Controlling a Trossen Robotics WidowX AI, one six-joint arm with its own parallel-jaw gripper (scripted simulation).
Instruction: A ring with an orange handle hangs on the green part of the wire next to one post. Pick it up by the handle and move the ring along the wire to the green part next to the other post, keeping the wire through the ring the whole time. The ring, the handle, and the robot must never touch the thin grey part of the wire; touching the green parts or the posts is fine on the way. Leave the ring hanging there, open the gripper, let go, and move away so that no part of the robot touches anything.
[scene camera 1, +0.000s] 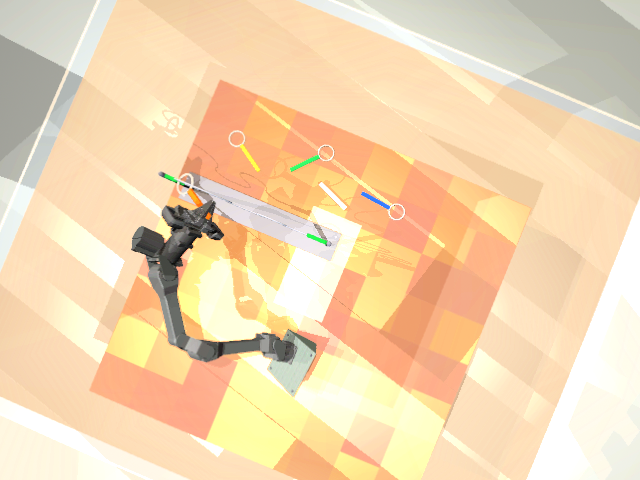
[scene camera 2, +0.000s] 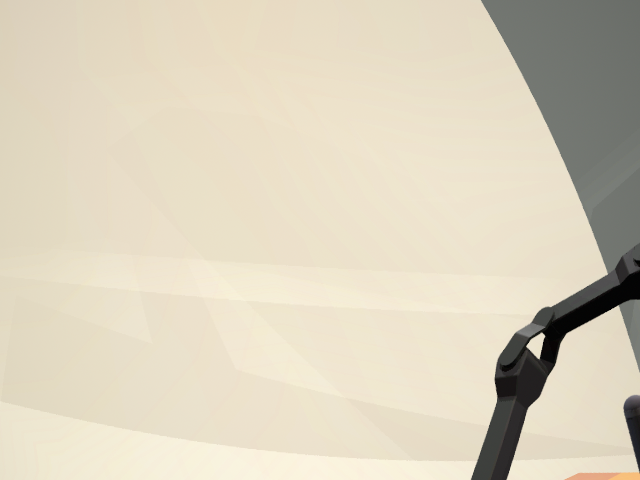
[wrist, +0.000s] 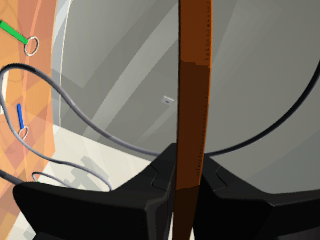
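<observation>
My gripper (scene camera 1: 213, 201) visible. Gripper (wrist: 180, 149) too.
</observation>
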